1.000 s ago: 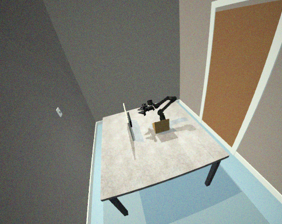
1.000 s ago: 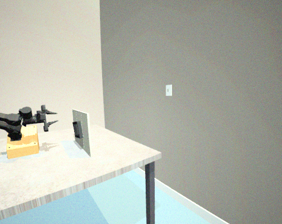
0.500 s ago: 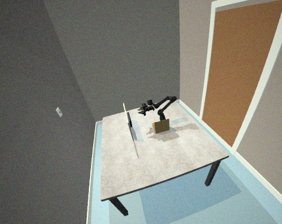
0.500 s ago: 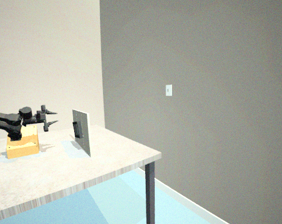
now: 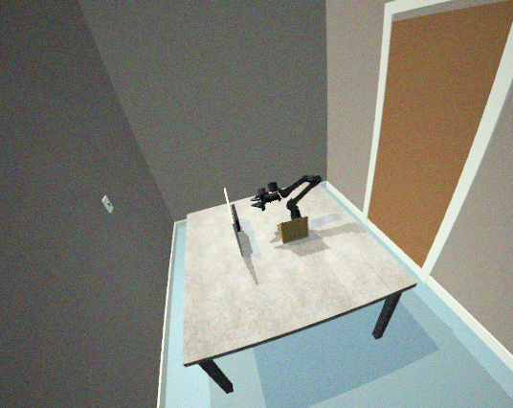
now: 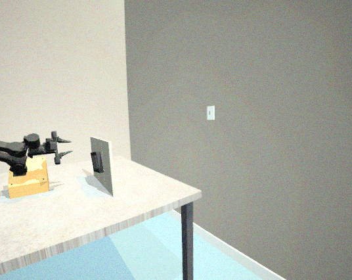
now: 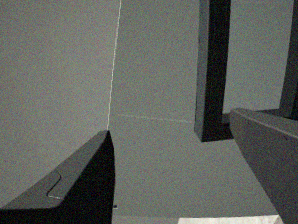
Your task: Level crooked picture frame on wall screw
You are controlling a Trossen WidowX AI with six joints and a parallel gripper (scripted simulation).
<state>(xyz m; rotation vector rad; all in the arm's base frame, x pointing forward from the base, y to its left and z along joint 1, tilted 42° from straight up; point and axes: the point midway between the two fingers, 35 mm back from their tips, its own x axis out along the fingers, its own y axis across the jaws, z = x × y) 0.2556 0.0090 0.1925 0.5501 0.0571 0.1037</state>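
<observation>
Right now my gripper tip is 140 mm short of the picture frame, 110 mm above it and 10 mm to the left of it. The rest, counted from my gripper tip: wall panel: 150 mm ahead, 120 mm below.
</observation>
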